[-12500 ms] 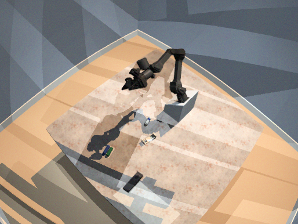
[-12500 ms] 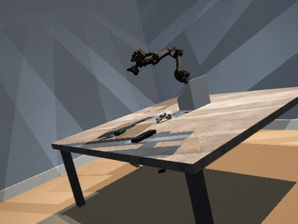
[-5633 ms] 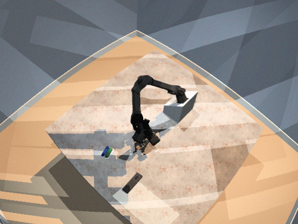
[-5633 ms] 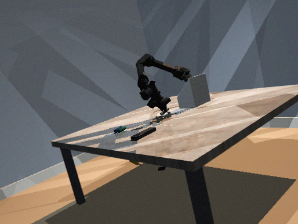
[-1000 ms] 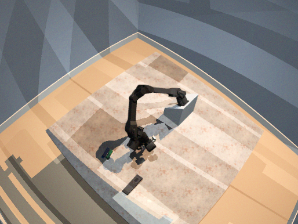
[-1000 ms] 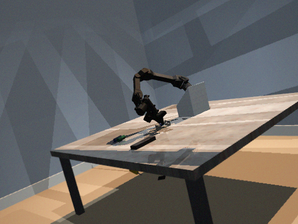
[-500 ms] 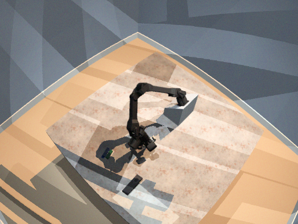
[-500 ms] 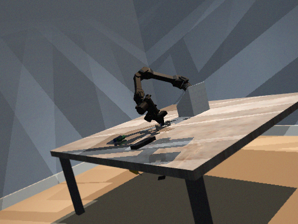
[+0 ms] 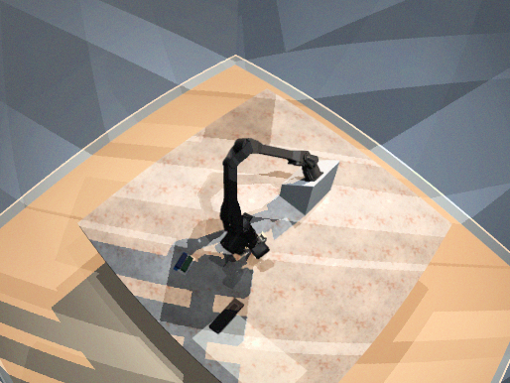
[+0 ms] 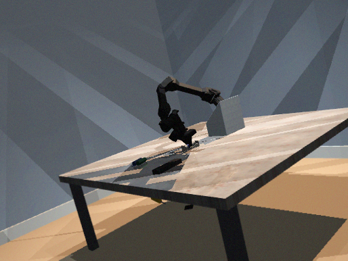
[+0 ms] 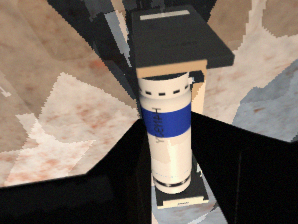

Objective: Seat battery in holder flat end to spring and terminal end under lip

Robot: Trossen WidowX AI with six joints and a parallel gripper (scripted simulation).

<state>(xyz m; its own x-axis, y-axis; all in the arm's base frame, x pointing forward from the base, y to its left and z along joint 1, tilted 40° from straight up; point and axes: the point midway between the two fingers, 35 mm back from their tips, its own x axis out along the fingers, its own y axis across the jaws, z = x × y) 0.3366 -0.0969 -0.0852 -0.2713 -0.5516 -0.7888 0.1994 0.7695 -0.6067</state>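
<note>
My gripper tip is now 1 cm below the battery. The rest, counted from my gripper tip: black bar (31 cm ahead, 15 cm to the left).
</note>
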